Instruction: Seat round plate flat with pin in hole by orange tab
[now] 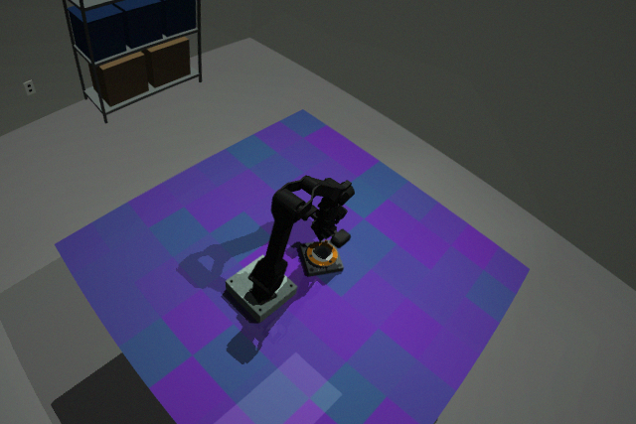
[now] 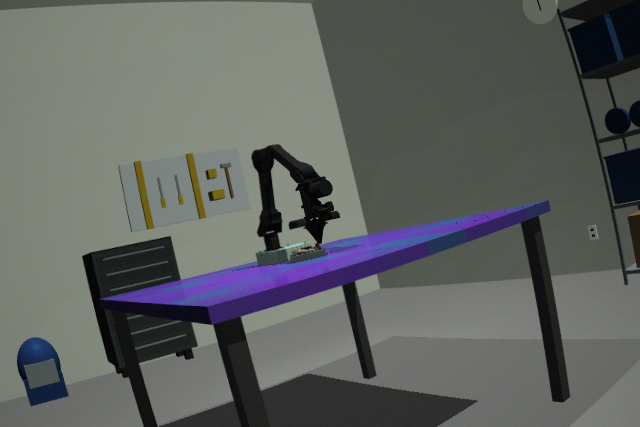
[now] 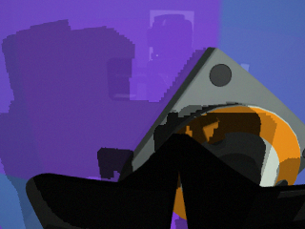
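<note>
The round plate lies 30 mm to the right of my gripper tip, 10 mm below it and 10 mm behind it. From my gripper tip the other things lie so: grey square base: 50 mm to the right, 30 mm behind, 20 mm below.
</note>
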